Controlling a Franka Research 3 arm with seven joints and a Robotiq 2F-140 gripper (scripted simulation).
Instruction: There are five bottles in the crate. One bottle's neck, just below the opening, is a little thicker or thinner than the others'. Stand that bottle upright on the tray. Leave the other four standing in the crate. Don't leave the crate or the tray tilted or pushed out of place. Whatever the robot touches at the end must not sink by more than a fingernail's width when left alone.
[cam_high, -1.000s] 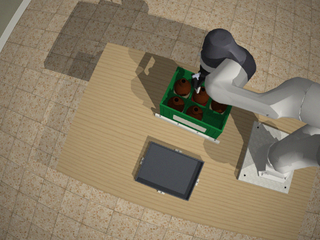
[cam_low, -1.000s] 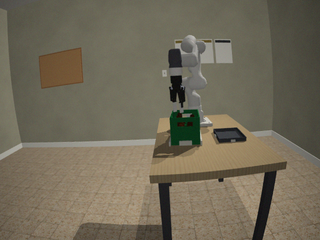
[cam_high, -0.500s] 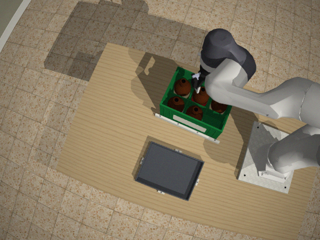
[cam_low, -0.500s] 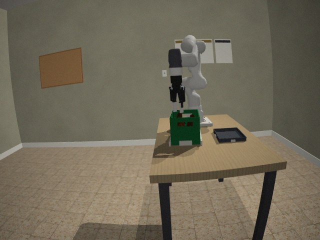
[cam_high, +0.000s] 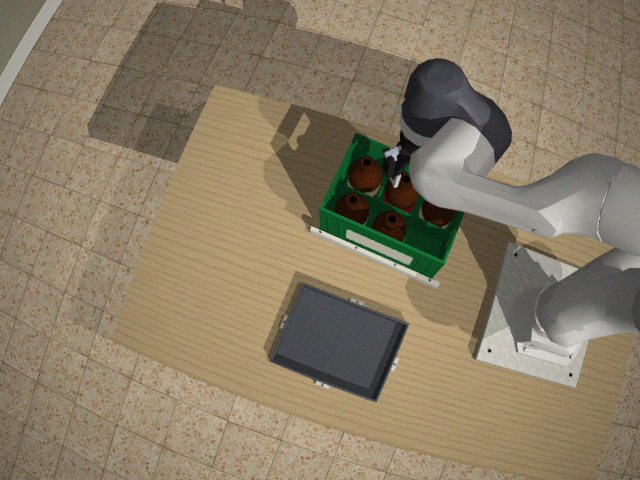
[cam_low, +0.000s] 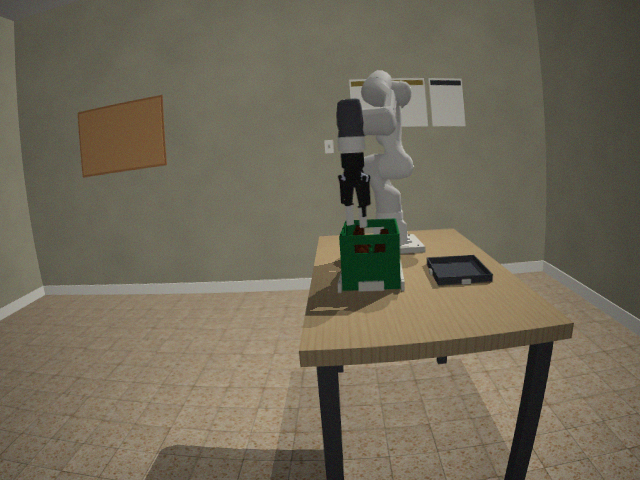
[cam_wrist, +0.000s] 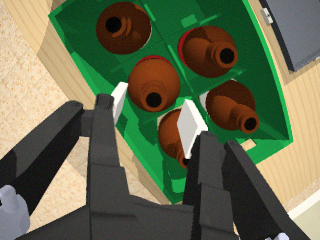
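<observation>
Right now my hand is 13 cm above the green crate, 4 cm to the right of it and 1 cm past it. Round my hand: glass bottle (12 cm below, 9 cm to the left, 1 cm behind); then dark grey tray (35 cm to the left, 20 cm below, 4 cm behind).
</observation>
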